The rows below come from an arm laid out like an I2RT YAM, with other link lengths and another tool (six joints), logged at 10 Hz.
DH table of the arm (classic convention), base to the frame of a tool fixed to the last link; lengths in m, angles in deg. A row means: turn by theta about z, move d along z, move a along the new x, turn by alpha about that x. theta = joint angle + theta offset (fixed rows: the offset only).
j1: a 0.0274; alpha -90; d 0.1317; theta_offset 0
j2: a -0.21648; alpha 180; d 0; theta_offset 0
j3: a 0.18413; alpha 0; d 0; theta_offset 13.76
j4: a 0.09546; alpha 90; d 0.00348; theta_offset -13.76
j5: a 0; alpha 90; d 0.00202; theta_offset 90
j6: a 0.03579; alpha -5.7; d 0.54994; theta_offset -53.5
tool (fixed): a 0; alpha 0; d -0.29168; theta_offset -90
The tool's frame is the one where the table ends.
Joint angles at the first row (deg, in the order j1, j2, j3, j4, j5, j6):
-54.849 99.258 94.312 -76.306 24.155 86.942
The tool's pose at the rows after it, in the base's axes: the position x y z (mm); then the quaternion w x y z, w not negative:
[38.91 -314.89 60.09 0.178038 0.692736 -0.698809 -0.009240]
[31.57 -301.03 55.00 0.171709 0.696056 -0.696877 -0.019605]
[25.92 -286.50 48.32 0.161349 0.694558 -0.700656 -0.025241]
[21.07 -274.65 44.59 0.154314 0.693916 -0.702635 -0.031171]
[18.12 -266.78 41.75 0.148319 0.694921 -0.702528 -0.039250]
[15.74 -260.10 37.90 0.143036 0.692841 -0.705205 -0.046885]
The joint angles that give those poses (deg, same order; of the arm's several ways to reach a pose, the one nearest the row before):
-54.853 96.938 91.141 -76.644 23.605 86.796
-54.880 94.466 87.489 -76.743 23.063 86.618
-54.921 91.920 83.673 -76.486 22.041 87.289
-54.844 89.989 81.186 -76.877 21.387 87.797
-54.828 89.399 80.237 -77.594 20.864 87.933
-54.757 89.303 79.353 -77.934 20.443 88.600

